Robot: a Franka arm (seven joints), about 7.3 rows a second.
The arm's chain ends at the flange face. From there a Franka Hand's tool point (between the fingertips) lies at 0.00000 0.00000 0.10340 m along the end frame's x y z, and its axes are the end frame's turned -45 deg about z.
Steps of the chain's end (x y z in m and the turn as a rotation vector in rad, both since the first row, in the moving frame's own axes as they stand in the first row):
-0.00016, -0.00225, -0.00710, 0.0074, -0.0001, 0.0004
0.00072, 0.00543, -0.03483, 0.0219, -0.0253, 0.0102
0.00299, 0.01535, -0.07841, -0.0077, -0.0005, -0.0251
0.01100, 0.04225, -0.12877, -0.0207, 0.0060, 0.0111
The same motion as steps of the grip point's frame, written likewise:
0.00201, -0.00225, -0.00710, 0.0053, 0.0052, 0.0004
-0.00356, 0.00090, -0.03489, 0.0334, -0.0024, 0.0102
-0.00933, 0.01350, -0.07841, -0.0051, -0.0058, -0.0251
-0.02318, 0.03960, -0.12879, -0.0189, -0.0104, 0.0111

